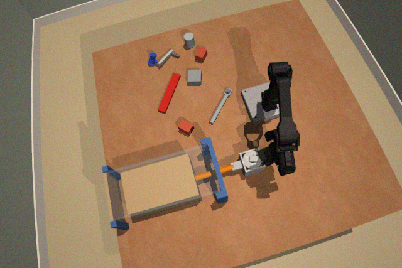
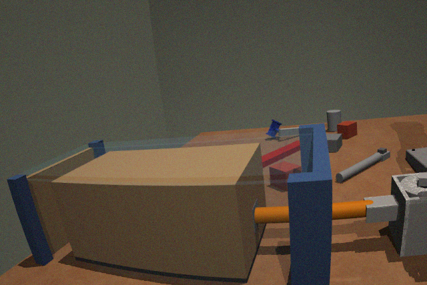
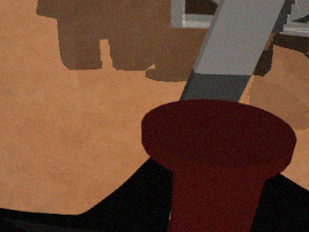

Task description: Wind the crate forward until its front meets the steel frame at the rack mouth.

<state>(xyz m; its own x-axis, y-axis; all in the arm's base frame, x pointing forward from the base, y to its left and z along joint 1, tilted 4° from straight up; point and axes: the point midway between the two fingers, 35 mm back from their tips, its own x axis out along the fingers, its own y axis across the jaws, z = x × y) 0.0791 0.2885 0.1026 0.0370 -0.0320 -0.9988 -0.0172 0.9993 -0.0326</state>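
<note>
The winch handle is 4 cm ahead of my gripper tip, 1 cm to the right of it and 1 cm below it. From my gripper tip the other things lie so: red knob 2 cm above; grey winch 8 cm ahead, 4 cm to the right, 9 cm below; blue frame 25 cm ahead, 3 cm to the right, 1 cm below.
</note>
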